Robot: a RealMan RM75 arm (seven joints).
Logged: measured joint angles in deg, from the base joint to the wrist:
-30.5, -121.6, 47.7, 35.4, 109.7, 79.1, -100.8
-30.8, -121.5, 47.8, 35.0, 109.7, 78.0, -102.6
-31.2, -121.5, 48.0, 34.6, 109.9, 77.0, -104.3
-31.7, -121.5, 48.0, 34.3, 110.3, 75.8, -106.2
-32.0, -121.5, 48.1, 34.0, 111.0, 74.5, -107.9
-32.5, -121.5, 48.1, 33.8, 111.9, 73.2, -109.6
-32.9, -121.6, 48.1, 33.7, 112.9, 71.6, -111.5
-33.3, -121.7, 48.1, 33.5, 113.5, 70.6, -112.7
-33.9, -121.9, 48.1, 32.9, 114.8, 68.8, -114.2
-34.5, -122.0, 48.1, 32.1, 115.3, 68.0, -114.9
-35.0, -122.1, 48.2, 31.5, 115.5, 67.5, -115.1
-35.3, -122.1, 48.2, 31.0, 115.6, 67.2, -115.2
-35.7, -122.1, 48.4, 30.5, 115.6, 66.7, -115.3
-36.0, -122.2, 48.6, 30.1, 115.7, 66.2, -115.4
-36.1, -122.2, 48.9, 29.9, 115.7, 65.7, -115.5
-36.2, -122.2, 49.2, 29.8, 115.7, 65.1, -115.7
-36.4, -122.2, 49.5, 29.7, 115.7, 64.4, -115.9
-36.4, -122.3, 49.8, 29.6, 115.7, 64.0, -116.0
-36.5, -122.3, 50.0, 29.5, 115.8, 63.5, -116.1
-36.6, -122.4, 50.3, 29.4, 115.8, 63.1, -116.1
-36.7, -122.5, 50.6, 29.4, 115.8, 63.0, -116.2
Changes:
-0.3, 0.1, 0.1, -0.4, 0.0, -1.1, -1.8
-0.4, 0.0, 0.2, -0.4, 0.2, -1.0, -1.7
-0.5, 0.0, 0.0, -0.3, 0.4, -1.2, -1.9
-0.3, 0.0, 0.1, -0.3, 0.7, -1.3, -1.7
-0.5, 0.0, 0.0, -0.2, 0.9, -1.3, -1.7
-0.4, -0.1, 0.0, -0.1, 1.0, -1.6, -1.9
-0.4, -0.1, 0.0, -0.2, 0.6, -1.0, -1.2
-0.6, -0.2, 0.0, -0.6, 1.3, -1.8, -1.5
-0.6, -0.1, 0.0, -0.8, 0.5, -0.8, -0.7
-0.5, -0.1, 0.1, -0.6, 0.2, -0.5, -0.2
-0.3, 0.0, 0.0, -0.5, 0.1, -0.3, -0.1
-0.4, 0.0, 0.2, -0.5, 0.0, -0.5, -0.1
-0.3, -0.1, 0.2, -0.4, 0.1, -0.5, -0.1
-0.1, 0.0, 0.3, -0.2, 0.0, -0.5, -0.1
-0.1, 0.0, 0.3, -0.1, 0.0, -0.6, -0.2
-0.2, 0.0, 0.3, -0.1, 0.0, -0.7, -0.2
0.0, -0.1, 0.3, -0.1, 0.0, -0.4, -0.1
-0.1, 0.0, 0.2, -0.1, 0.1, -0.5, -0.1
-0.1, -0.1, 0.3, -0.1, 0.0, -0.4, 0.0
-0.1, -0.1, 0.3, 0.0, 0.0, -0.1, -0.1

